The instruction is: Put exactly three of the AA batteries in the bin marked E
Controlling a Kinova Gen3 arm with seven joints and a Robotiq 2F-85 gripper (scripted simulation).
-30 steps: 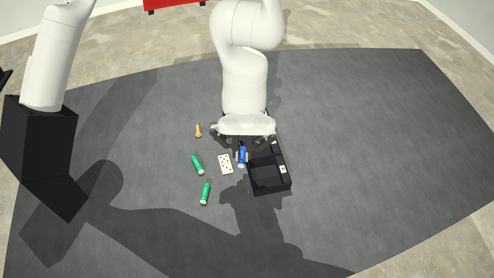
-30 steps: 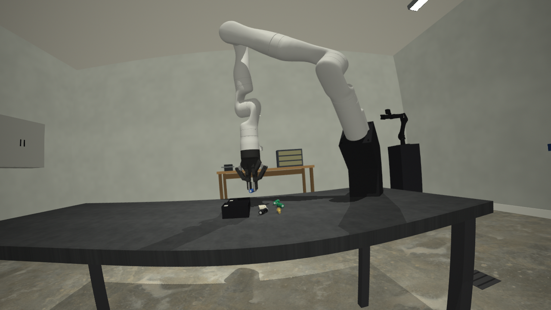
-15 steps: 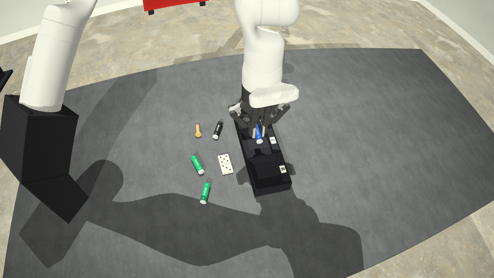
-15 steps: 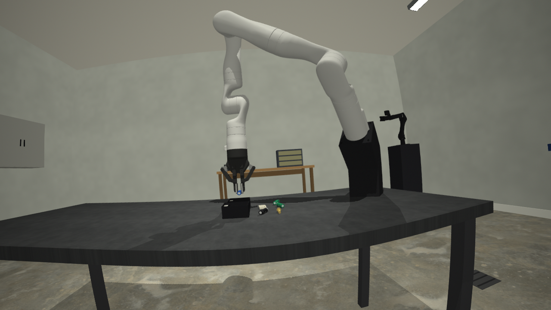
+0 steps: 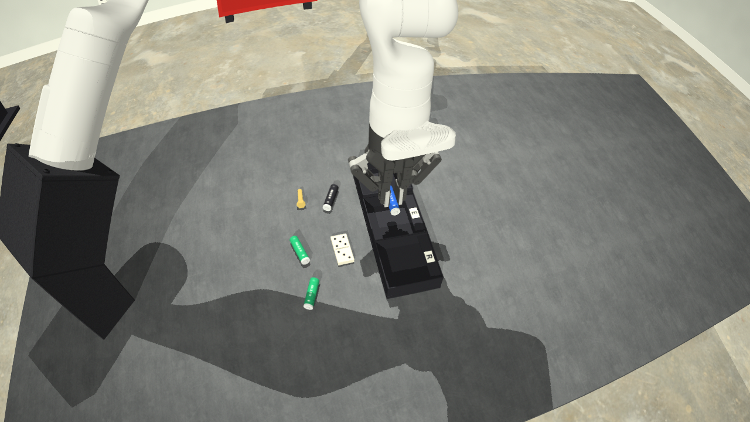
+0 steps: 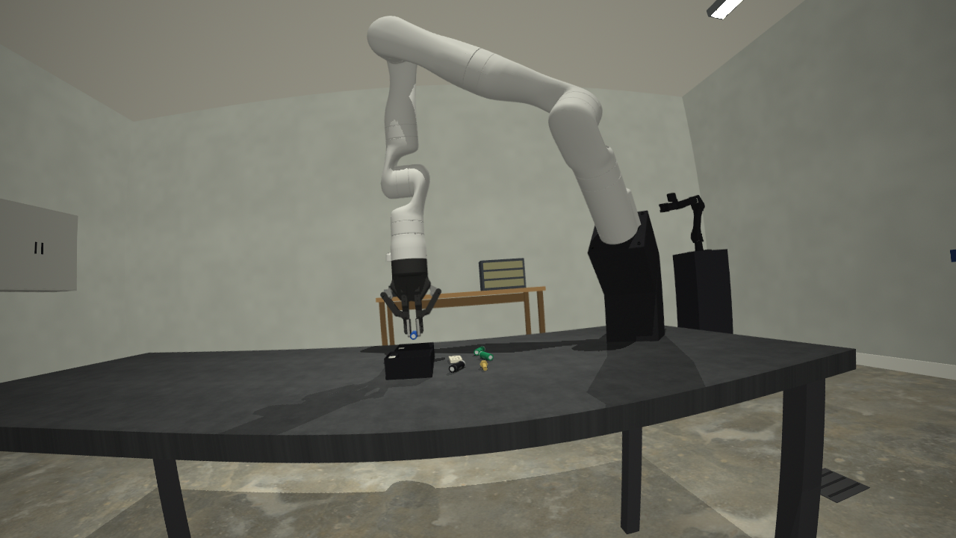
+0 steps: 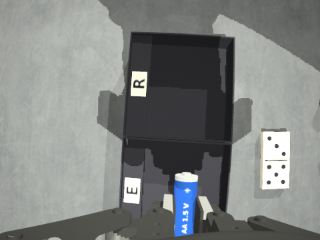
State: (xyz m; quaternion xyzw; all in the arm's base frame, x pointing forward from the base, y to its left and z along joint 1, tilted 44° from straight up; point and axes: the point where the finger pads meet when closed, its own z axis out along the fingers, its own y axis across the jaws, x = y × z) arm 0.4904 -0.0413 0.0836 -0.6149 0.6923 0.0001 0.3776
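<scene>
Now: hand 10 mm short of the black bin marked E and 60 mm above it. Round my hand: white domino: 80 mm behind, 30 mm to the right, 80 mm below; then blue AA battery: 20 mm below; then black AA battery: 90 mm behind, 70 mm to the left, 70 mm below.
</scene>
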